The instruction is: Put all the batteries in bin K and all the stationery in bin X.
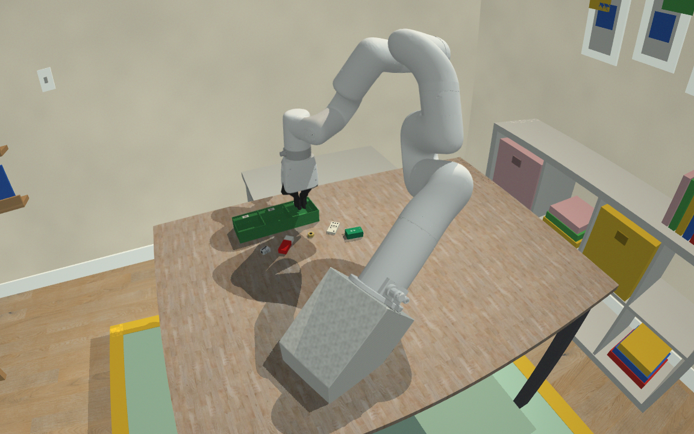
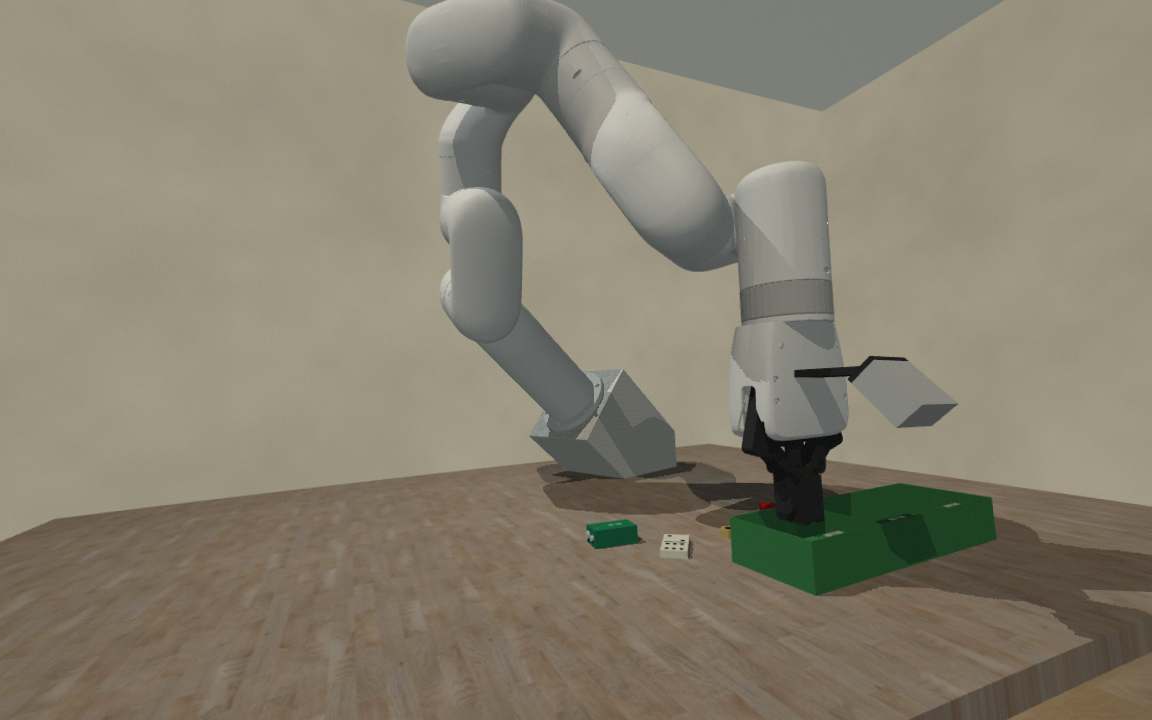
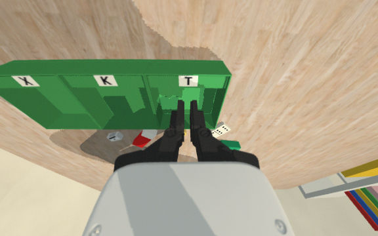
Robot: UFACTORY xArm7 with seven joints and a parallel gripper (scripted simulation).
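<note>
My gripper is now 8 cm to the right of the green bin tray and 4 cm above it. From my hand the other things lie so: white domino (9 cm behind, 7 cm to the right, 5 cm below); red-and-white eraser (11 cm behind, 8 cm to the left, 5 cm below); yellow nut (9 cm behind, 5 cm below).
</note>
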